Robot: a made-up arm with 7 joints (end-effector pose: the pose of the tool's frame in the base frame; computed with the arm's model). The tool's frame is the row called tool.
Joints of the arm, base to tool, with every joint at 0 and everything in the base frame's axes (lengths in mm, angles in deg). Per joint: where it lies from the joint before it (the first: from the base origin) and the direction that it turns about. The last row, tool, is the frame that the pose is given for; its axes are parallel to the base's.
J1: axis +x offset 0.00 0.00 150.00
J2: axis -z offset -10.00 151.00 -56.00
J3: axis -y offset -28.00 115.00 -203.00
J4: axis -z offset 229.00 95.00 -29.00
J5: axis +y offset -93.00 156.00 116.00
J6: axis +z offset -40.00 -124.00 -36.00
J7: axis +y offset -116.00 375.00 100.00
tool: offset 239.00 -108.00 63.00
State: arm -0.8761 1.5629 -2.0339 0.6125 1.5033 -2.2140 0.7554
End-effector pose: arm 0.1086 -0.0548 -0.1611 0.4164 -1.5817 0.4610
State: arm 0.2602 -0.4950 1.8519 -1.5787 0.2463 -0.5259 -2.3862
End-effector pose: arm -0.2344 0.1337 -0.3698 -0.3514 1.8584 -0.7114
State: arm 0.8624 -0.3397 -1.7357 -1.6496 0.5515 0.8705 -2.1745
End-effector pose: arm 0.4385 0.5805 -0.1303 -2.8919 -1.1778 0.0986
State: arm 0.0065 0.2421 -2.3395 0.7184 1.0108 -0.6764 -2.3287
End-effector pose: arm -0.0534 0.7253 -0.6884 -0.7740 1.1826 0.6643
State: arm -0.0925 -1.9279 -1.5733 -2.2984 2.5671 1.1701 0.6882
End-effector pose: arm -0.2010 0.2943 -0.1307 0.8615 0.2651 0.7274
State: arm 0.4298 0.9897 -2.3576 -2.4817 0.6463 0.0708 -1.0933
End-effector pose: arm 0.0888 0.2006 -0.3986 3.0523 -0.7271 0.0381
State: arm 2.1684 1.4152 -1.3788 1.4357 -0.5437 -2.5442 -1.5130
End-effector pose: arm 0.2961 0.3958 0.0914 -1.9158 0.3006 0.9579
